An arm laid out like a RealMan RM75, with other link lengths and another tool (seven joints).
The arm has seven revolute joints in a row. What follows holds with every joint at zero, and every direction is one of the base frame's.
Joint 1 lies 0.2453 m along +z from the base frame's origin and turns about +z.
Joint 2 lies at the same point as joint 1 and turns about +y.
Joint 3 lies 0.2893 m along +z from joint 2 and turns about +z.
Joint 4 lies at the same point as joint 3 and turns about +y.
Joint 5 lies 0.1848 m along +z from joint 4 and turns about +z.
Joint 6 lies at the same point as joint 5 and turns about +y.
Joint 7 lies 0.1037 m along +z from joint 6 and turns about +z.
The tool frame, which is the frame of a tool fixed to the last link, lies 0.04 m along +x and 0.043 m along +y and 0.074 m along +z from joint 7; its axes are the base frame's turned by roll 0, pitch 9.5 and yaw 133.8 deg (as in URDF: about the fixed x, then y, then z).
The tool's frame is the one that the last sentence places.
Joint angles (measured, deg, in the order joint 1, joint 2, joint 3, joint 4, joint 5, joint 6, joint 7), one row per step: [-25.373, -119.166, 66.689, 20.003, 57.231, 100.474, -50.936]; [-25.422, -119.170, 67.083, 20.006, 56.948, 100.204, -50.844]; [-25.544, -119.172, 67.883, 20.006, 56.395, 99.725, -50.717]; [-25.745, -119.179, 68.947, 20.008, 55.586, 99.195, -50.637]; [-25.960, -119.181, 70.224, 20.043, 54.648, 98.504, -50.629]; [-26.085, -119.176, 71.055, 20.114, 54.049, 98.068, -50.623]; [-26.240, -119.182, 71.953, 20.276, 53.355, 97.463, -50.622]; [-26.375, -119.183, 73.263, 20.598, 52.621, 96.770, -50.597]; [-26.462, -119.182, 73.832, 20.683, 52.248, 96.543, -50.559]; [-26.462, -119.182, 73.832, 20.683, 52.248, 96.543, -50.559]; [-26.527, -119.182, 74.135, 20.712, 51.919, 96.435, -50.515]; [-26.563, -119.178, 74.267, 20.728, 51.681, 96.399, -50.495]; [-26.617, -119.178, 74.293, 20.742, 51.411, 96.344, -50.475]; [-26.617, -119.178, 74.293, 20.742, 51.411, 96.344, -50.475]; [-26.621, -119.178, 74.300, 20.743, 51.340, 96.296, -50.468]
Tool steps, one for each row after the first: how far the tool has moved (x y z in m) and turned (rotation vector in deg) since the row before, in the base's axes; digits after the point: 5 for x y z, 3 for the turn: [0.00036, 0.00052, -0.00081, -0.020, 0.135, 0.050]; [0.00084, 0.00093, -0.00153, -0.114, 0.234, 0.039]; [0.00142, 0.00120, -0.00164, -0.191, 0.169, -0.021]; [0.00157, 0.00150, -0.00201, -0.301, 0.231, 0.043]; [0.00103, 0.00087, -0.00123, -0.176, 0.162, -0.011]; [0.00134, 0.00141, -0.00137, -0.111, 0.210, 0.029]; [0.00178, 0.00081, -0.00225, -0.291, 0.410, -0.206]; [0.00085, 0.00029, -0.00082, -0.108, 0.108, -0.124]; [0.00000, 0.00000, 0.00000, 0.000, 0.000, 0.000]; [0.00055, 0.00036, -0.00014, 0.033, -0.031, -0.042]; [0.00031, 0.00031, 0.00022, 0.076, -0.081, -0.003]; [0.00033, 0.00066, 0.00052, 0.177, -0.138, 0.060]; [0.00000, 0.00000, 0.00000, 0.000, 0.000, 0.000]; [0.00001, 0.00024, 0.00007, 0.050, -0.017, 0.056]
